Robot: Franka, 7 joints.
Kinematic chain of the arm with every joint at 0, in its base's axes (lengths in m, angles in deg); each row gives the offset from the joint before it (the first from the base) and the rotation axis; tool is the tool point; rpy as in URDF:
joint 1: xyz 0 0 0.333 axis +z
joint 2: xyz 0 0 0 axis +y
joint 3: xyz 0 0 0.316 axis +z
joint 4: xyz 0.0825 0 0 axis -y
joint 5: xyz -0.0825 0 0.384 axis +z
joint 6: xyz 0 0 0 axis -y
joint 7: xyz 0.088 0 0 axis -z
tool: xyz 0 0 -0.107 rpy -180 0 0
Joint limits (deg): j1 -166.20..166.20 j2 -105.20..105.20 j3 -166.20..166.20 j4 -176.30..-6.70 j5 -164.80..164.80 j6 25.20..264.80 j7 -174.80..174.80
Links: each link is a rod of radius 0.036 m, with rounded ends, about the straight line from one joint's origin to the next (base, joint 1, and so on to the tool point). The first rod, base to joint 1, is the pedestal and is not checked.
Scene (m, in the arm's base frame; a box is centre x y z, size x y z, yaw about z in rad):
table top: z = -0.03
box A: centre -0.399 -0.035 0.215 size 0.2 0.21 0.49 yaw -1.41
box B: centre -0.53 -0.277 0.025 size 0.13 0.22 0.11 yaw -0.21
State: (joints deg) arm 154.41 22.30 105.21 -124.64 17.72 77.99 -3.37
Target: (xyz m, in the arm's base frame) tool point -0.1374 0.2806 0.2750
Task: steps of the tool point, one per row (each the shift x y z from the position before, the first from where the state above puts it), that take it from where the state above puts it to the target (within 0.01 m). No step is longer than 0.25 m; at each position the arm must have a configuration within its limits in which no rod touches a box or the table.
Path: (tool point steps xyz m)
1: -0.1036 -0.0547 0.0376
2: -0.1135 -0.0247 0.0591
3: -0.1072 0.0101 0.0793
4: -0.0839 0.0423 0.0945
5: -0.0471 0.0653 0.1010
6: -0.0926 0.1302 -0.1264
7: -0.0243 0.1741 -0.1237
8: 0.0580 0.1751 -0.1082
9: 0.1269 0.1318 -0.0829
10: 0.1604 0.0617 -0.0527
11: 0.1517 -0.0099 -0.0227

